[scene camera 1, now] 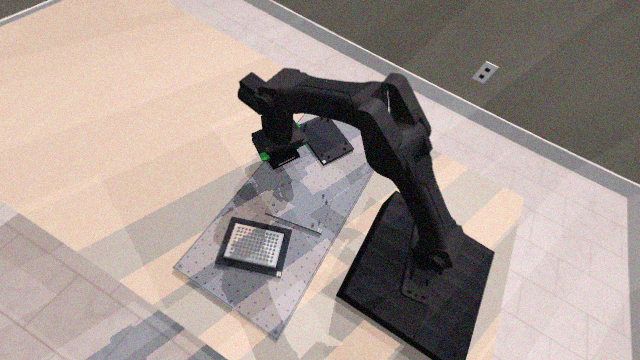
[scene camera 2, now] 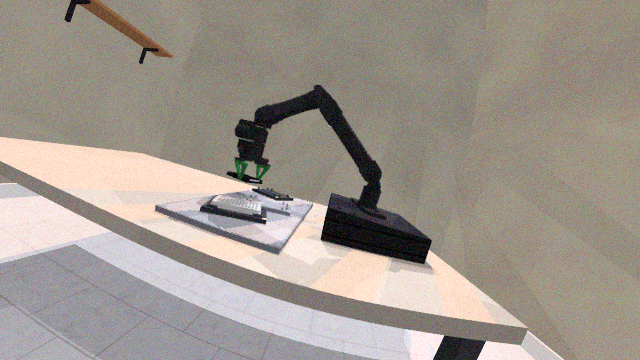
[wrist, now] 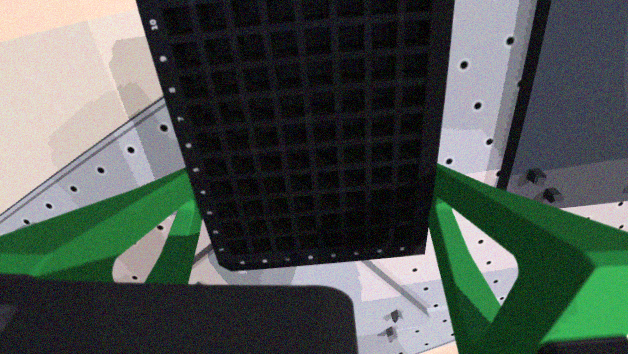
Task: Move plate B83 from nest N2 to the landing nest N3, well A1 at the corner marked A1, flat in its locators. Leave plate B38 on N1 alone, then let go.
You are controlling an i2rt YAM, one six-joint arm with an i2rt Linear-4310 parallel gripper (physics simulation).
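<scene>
The black well plate B83 (scene camera 1: 285,161) (scene camera 2: 234,174) (wrist: 310,125) is held in the air above the perforated board. My gripper (scene camera 1: 283,149) (scene camera 2: 250,178) (wrist: 314,177) is shut on its two long sides with green fingers. In the wrist view the plate's low column numbers and its cut corner are at the lower left. The pale middle nest (scene camera 1: 295,224) (scene camera 2: 275,210) shows an edge strip and small locator posts. The dark back nest (scene camera 1: 327,137) (scene camera 2: 272,194) (wrist: 575,100) bears no plate. The white plate B38 (scene camera 1: 255,245) (scene camera 2: 235,204) lies on the dark front nest (scene camera 1: 225,260) (scene camera 2: 235,215).
The perforated board (scene camera 1: 200,265) (scene camera 2: 185,215) (wrist: 470,30) carries the nests. The arm's black base block (scene camera 1: 370,265) (scene camera 2: 375,235) stands beside it on the table (scene camera 2: 310,260). A wooden shelf (scene camera 2: 120,27) is on the wall.
</scene>
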